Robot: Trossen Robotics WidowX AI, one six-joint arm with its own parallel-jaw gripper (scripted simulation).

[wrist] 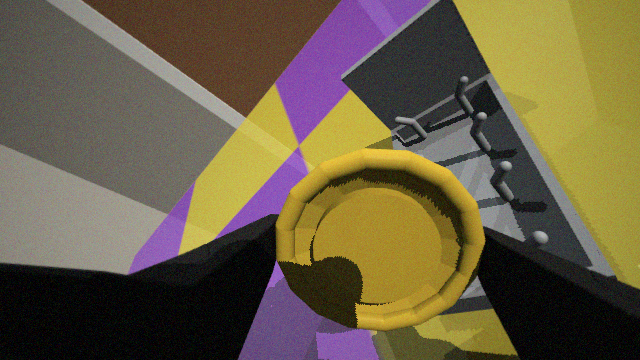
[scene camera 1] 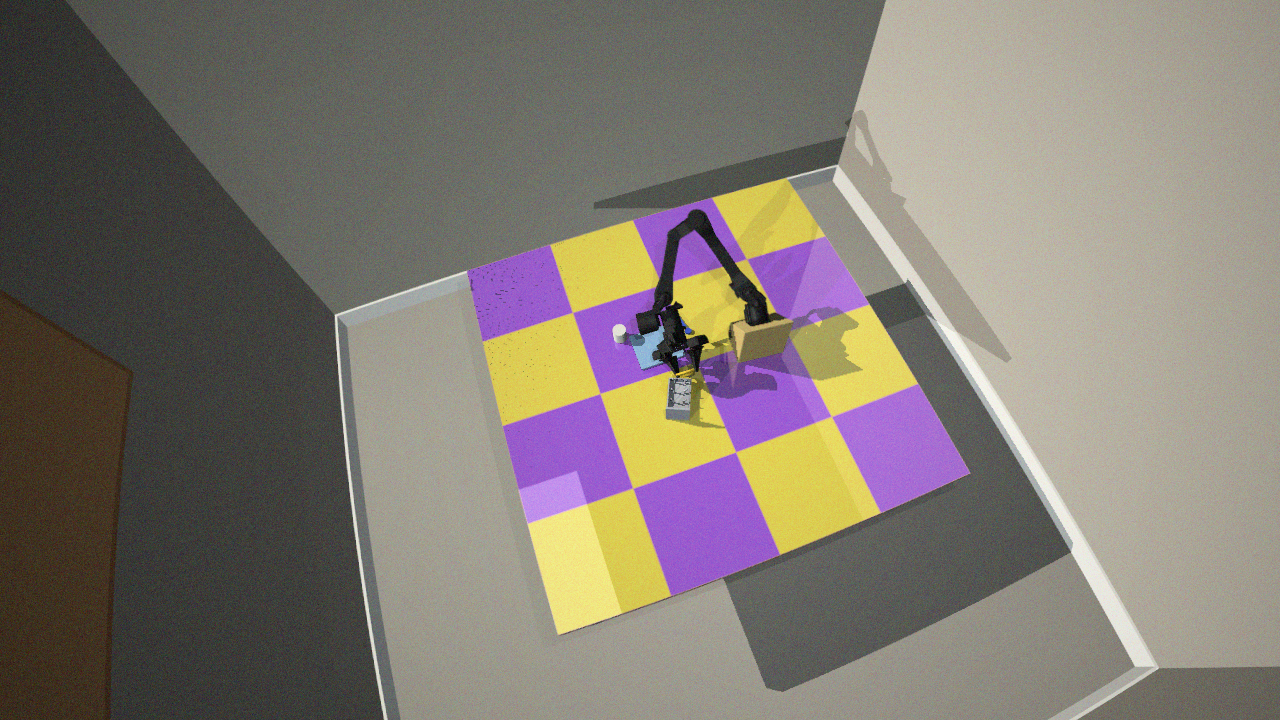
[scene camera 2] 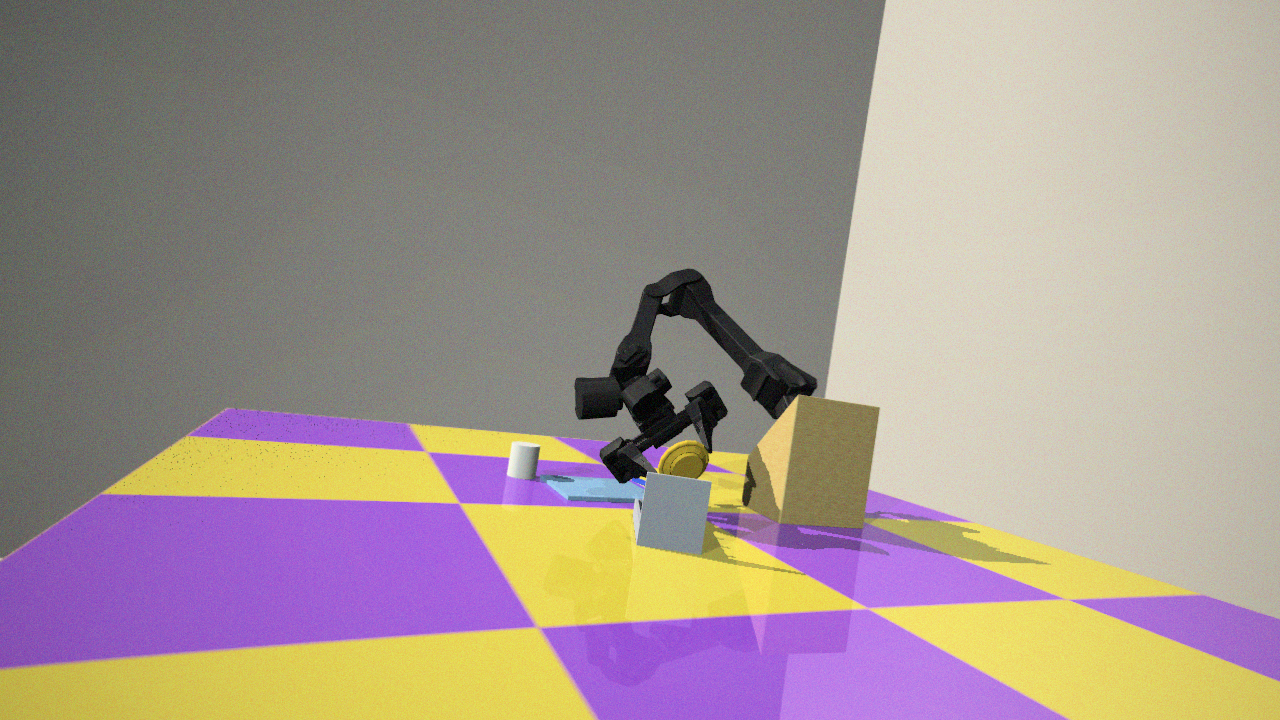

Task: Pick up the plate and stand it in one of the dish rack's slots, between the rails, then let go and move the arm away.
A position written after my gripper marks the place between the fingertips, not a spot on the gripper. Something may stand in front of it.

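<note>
My gripper [scene camera 2: 686,467] [wrist: 372,231] [scene camera 1: 687,374], holding a yellow plate [scene camera 2: 689,459] [wrist: 376,239]. Grey dish rack [scene camera 2: 671,516] [wrist: 428,82] [scene camera 1: 679,389]. White cup [scene camera 2: 524,456], out of frame in the wrist view. Light blue mat [scene camera 2: 571,487].
</note>
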